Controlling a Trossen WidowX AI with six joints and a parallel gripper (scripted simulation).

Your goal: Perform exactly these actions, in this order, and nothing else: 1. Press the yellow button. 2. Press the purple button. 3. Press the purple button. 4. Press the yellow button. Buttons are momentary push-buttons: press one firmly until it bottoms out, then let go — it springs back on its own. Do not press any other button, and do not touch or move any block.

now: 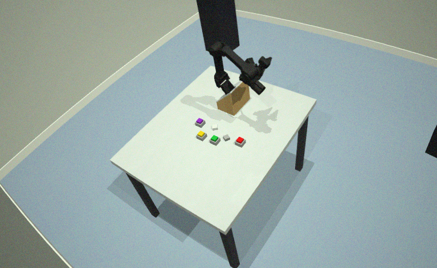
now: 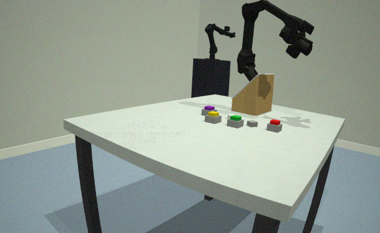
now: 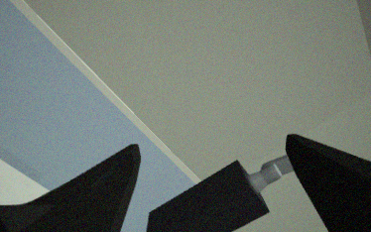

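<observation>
My gripper tip is now 43 cm short of the yellow button, 21 cm to the left of it and 36 cm above it. The rest, counted from my gripper tip: red button 34 cm ahead, 2 cm to the left, 36 cm below; white block 33 cm ahead, 20 cm to the right, 38 cm below; grey block 35 cm ahead, 8 cm to the right, 38 cm below.
</observation>
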